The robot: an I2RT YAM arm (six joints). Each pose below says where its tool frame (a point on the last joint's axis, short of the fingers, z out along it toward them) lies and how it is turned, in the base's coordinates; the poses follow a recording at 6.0 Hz.
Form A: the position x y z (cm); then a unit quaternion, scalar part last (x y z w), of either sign.
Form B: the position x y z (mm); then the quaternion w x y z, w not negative. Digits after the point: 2 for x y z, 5 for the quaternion.
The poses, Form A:
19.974 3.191 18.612 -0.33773 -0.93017 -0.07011 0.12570
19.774 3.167 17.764 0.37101 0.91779 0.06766 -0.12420
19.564 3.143 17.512 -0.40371 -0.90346 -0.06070 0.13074
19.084 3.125 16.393 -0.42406 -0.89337 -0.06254 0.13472
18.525 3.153 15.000 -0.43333 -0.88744 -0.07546 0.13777
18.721 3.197 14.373 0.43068 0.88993 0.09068 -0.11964
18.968 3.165 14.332 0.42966 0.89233 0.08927 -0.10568
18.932 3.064 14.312 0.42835 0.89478 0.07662 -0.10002
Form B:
199.74 31.91 186.12 0.12570 -0.33773 -0.93017 -0.07011
197.74 31.67 177.64 0.12420 -0.37101 -0.91779 -0.06766
195.64 31.43 175.12 0.13074 -0.40371 -0.90346 -0.06070
190.84 31.25 163.93 0.13472 -0.42406 -0.89337 -0.06254
185.25 31.53 150.00 0.13777 -0.43333 -0.88744 -0.07546
187.21 31.97 143.73 0.11964 -0.43068 -0.88993 -0.09068
189.68 31.65 143.32 0.10568 -0.42966 -0.89233 -0.08927
189.32 30.64 143.12 0.10002 -0.42835 -0.89478 -0.07662

